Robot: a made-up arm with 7 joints. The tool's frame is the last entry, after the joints. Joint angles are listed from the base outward. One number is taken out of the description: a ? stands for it. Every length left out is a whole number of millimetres.
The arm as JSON. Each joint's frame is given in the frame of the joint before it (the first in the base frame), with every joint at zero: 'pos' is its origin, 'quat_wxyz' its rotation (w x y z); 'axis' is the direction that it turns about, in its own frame. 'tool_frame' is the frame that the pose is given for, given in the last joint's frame.
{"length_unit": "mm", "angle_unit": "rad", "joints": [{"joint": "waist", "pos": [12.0, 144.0, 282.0], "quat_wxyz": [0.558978, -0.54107, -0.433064, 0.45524], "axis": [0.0, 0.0, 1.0]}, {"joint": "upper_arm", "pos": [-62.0, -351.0, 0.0], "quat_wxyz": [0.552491, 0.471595, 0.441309, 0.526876], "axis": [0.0, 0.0, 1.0]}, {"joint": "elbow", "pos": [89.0, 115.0, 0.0], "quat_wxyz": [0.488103, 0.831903, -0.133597, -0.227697], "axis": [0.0, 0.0, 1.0]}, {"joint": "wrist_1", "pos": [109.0, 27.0, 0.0], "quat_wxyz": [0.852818, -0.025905, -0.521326, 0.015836], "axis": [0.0, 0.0, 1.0]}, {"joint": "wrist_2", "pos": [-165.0, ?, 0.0], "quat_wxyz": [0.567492, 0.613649, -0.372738, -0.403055], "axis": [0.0, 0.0, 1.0]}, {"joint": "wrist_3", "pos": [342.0, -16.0, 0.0], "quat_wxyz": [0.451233, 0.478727, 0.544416, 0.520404], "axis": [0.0, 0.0, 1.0]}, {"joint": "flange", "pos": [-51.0, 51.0, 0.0], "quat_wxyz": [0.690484, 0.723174, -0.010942, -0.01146], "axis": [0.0, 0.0, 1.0]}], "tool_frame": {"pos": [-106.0, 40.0, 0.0], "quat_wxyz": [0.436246, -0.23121, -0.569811, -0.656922]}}
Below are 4 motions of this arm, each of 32 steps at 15 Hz.
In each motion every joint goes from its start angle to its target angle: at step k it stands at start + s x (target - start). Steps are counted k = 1, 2, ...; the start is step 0. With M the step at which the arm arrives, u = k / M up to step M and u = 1 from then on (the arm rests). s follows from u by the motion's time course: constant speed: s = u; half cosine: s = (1 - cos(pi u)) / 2; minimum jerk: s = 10 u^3 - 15 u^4 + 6 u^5.
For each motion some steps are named. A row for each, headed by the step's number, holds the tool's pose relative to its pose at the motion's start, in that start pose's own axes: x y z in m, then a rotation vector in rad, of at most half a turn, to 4 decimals.
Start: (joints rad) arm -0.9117 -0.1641 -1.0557 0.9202 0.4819 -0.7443 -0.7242
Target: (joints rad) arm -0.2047 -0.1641 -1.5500 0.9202 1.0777 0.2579 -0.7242
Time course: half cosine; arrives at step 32
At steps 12, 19, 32:
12: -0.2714 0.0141 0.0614 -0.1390 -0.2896 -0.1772
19: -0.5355 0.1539 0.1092 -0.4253 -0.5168 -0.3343
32: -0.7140 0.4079 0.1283 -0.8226 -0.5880 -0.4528

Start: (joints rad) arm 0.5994 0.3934 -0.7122 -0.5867 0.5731 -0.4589 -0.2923
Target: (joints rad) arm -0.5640 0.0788 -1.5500 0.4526 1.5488 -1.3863 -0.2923
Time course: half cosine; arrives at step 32
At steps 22, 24, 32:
22: 0.1867 0.4033 0.0565 -0.6124 -0.2452 -0.2435
24: 0.1970 0.4337 0.0352 -0.6363 -0.2847 -0.2303
32: 0.2139 0.4820 -0.0127 -0.6596 -0.3543 -0.1867

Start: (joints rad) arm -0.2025 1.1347 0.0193 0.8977 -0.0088 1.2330 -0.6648
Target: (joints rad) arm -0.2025 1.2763 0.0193 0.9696 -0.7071 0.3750 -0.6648
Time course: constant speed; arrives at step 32
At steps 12, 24, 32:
12: -0.1021 -0.0498 -0.1106 0.2784 0.0970 -0.3508
24: -0.1967 -0.0428 -0.2324 0.5889 0.2620 -0.6503
32: -0.2504 -0.0095 -0.3099 0.8093 0.4079 -0.8120

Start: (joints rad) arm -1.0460 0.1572 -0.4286 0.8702 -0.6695 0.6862 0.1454
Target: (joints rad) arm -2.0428 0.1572 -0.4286 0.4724 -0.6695 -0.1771 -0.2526
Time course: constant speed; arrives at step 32
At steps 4, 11, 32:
4: -0.0081 -0.0536 0.0229 0.0385 0.0047 -0.0023
11: -0.0069 -0.1521 0.0561 0.1095 0.0287 -0.0149
32: 0.1036 -0.4399 0.0811 0.3040 0.2518 -0.1026

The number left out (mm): -110.0
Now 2 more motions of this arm.
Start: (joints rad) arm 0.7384 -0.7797 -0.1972 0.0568 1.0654 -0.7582 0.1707
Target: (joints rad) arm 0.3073 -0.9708 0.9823 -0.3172 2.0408 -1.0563 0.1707
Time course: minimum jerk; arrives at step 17
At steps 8, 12, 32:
8: 0.0447 -0.0951 -0.1403 0.3666 0.0507 0.0085
12: 0.0366 -0.1407 -0.2665 0.6970 0.1264 -0.0764
32: 0.0253 -0.1502 -0.3080 0.8155 0.1636 -0.1239

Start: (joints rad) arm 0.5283 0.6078 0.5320 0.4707 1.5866 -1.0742 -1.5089
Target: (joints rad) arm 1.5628 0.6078 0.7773 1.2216 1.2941 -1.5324 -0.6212
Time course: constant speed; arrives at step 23
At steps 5, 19, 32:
5: -0.0238 -0.0104 0.0855 0.0721 0.0422 -0.0015
19: -0.0984 0.0695 0.3691 0.1633 0.1474 0.0156
32: -0.1217 0.1266 0.4511 0.1603 0.1821 0.0123

